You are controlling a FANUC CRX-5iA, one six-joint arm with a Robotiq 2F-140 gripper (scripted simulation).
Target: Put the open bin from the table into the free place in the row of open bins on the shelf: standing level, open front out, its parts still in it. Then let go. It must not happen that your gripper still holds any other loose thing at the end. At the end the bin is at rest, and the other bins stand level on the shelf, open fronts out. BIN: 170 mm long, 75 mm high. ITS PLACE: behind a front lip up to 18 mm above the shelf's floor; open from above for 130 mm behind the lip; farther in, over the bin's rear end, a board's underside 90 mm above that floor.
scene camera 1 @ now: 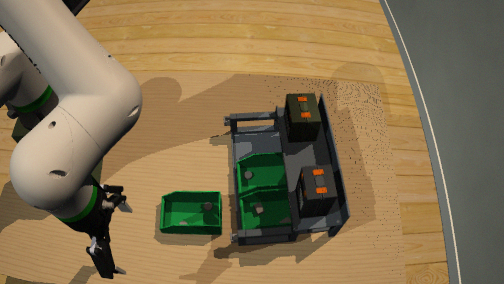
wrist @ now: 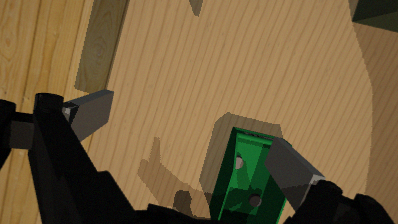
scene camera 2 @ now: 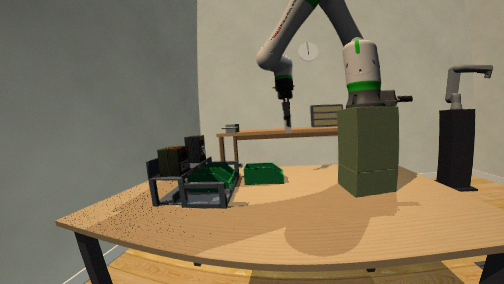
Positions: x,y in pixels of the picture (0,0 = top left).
Labels:
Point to a green open bin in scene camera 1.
At 188,206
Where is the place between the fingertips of my gripper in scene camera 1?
123,241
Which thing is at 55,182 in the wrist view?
My gripper.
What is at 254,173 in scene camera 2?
A green open bin.

